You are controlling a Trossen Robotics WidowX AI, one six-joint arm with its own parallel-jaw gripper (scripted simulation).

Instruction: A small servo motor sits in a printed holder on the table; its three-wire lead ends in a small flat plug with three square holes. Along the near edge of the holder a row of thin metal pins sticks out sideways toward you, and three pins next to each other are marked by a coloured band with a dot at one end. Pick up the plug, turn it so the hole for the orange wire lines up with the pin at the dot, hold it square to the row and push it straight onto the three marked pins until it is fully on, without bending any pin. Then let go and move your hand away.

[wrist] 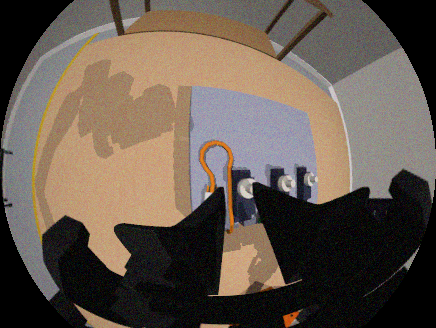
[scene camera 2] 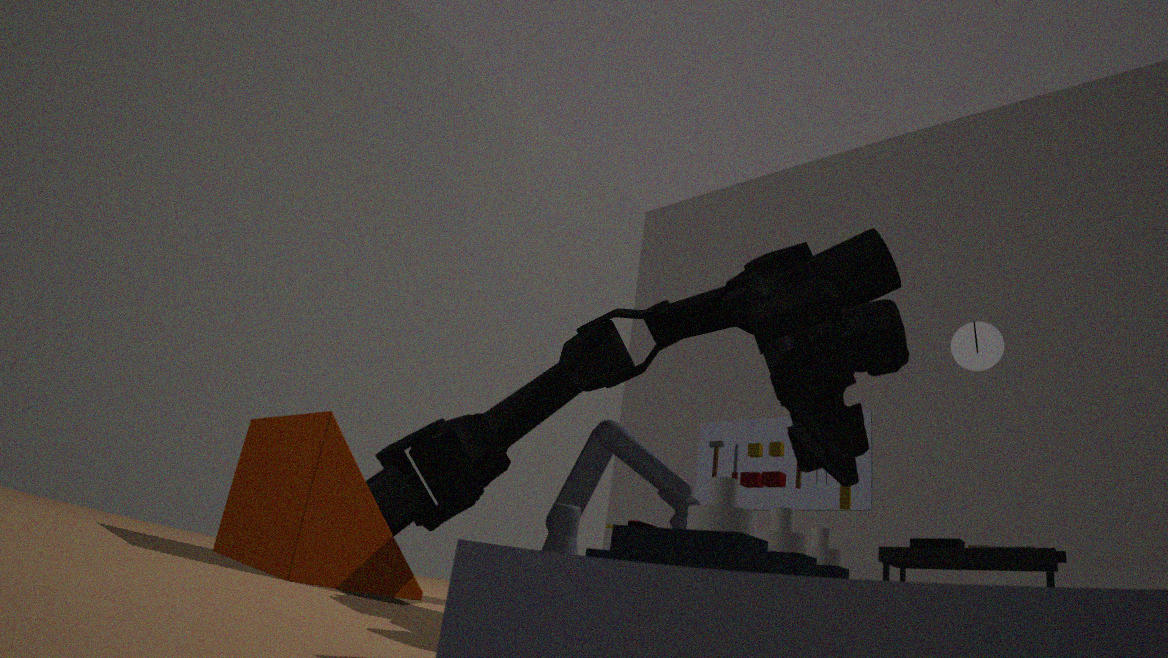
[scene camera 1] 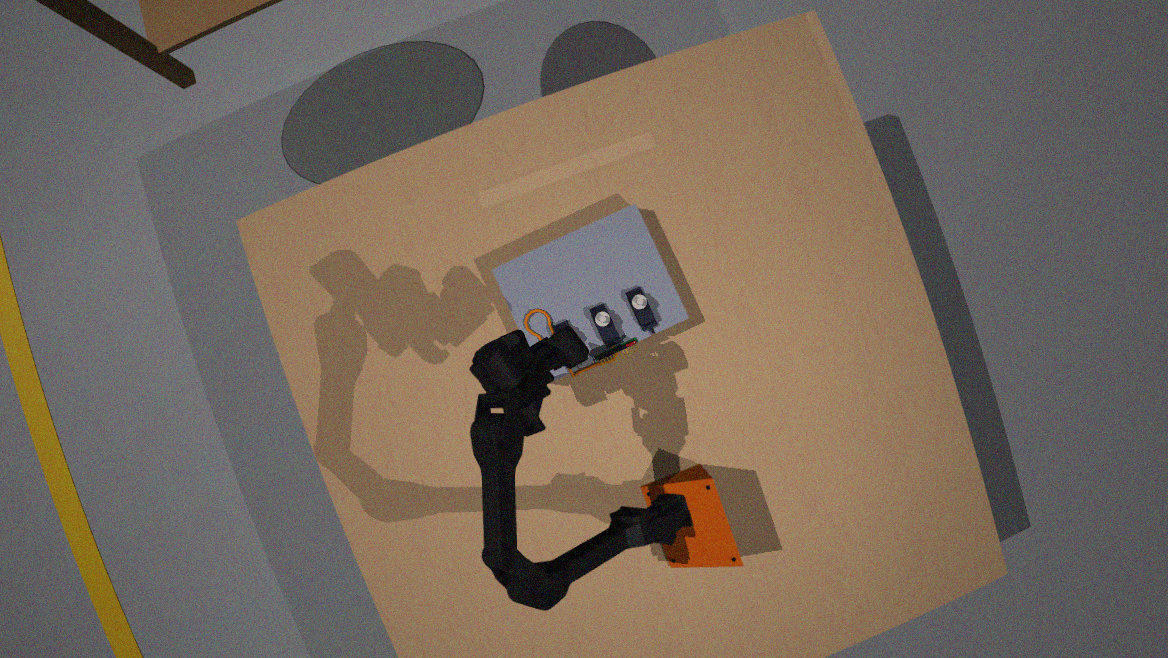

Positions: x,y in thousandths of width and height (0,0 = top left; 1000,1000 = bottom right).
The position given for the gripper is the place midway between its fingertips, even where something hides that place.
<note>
In view: the gripper (scene camera 2: 727,720) and a grey holder plate (scene camera 1: 513,400).
The gripper is seen too in the wrist view (wrist: 547,578) and in scene camera 1 (scene camera 1: 464,521). The grey holder plate shows as well in the wrist view (wrist: 602,410).
</note>
